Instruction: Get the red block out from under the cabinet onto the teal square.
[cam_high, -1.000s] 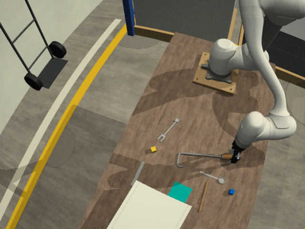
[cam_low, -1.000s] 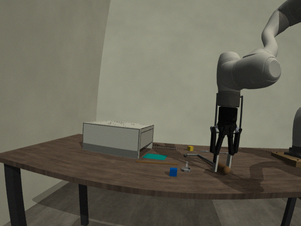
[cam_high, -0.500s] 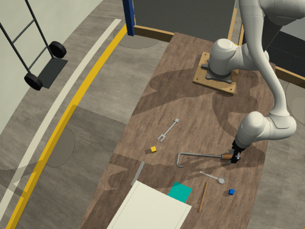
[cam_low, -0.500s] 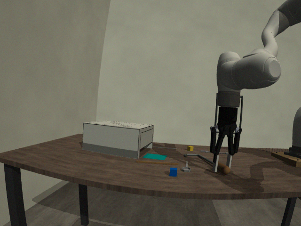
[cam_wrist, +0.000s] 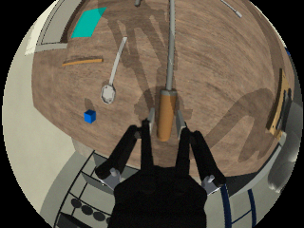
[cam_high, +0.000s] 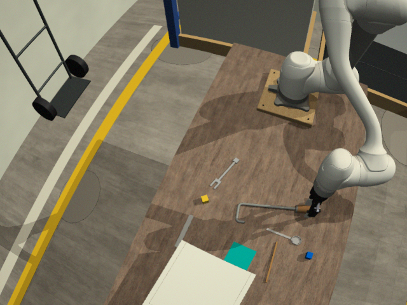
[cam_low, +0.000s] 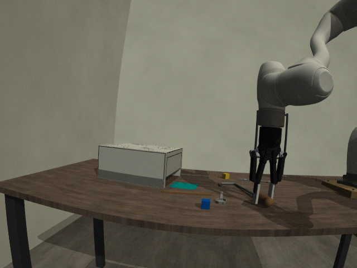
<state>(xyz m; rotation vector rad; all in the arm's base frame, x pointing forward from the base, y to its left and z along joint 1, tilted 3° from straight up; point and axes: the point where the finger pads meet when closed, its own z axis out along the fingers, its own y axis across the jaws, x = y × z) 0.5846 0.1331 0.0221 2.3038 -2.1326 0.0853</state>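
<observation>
My gripper is now 380 mm to the left of the fork-ended tool, 110 mm past it and 30 mm above it. Also, from my hand: blue block (200 mm ahead, 40 mm to the left, 20 mm below); then wooden stick (240 mm ahead, 110 mm to the right, 30 mm below); then teal square (250 mm ahead, 240 mm to the right, 40 mm below).
</observation>
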